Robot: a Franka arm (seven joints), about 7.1 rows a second.
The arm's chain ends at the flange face. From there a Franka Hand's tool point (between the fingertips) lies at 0.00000 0.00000 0.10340 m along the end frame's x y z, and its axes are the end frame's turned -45 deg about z.
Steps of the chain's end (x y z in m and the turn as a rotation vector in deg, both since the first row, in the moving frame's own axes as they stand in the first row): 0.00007 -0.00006 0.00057 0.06 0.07 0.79; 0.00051 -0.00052 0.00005 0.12 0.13 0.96; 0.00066 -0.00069 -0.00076 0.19 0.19 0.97; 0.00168 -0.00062 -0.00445 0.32 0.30 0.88; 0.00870 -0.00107 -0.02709 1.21 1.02 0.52; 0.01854 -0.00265 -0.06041 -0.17 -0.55 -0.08; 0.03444 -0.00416 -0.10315 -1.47 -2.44 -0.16; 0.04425 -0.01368 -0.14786 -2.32 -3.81 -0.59; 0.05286 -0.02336 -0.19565 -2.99 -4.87 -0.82
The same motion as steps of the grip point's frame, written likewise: 0.00026 0.00002 0.00057 -0.01 0.09 0.79; 0.00105 0.00001 0.00005 -0.01 0.18 0.96; 0.00144 -0.00002 -0.00076 0.00 0.27 0.97; 0.00242 0.00073 -0.00445 0.01 0.44 0.88; 0.00975 0.00517 -0.02713 0.13 1.58 0.52; 0.01406 0.01075 -0.06042 0.27 -0.51 -0.08; 0.02231 0.02018 -0.10328 0.69 -2.76 -0.16; 0.03314 0.01976 -0.14817 1.05 -4.33 -0.59; 0.04387 0.01854 -0.19616 1.33 -5.56 -0.82
